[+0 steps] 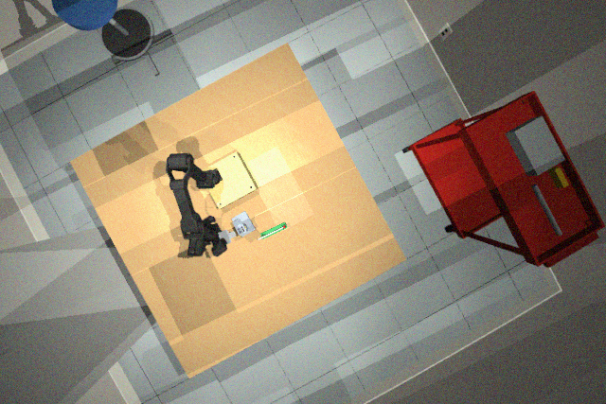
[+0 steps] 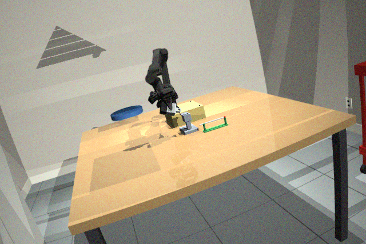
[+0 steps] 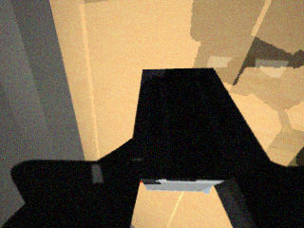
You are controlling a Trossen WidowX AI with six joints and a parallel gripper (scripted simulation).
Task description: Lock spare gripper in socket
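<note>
My gripper tip is now 200 mm to the right of the green cradle, 120 mm above it and 90 mm short of it. The rest, counted from my gripper tip: socket: 90 mm below, 80 mm to the left, 10 mm behind; then spare gripper: 10 mm behind, 10 mm above.
</note>
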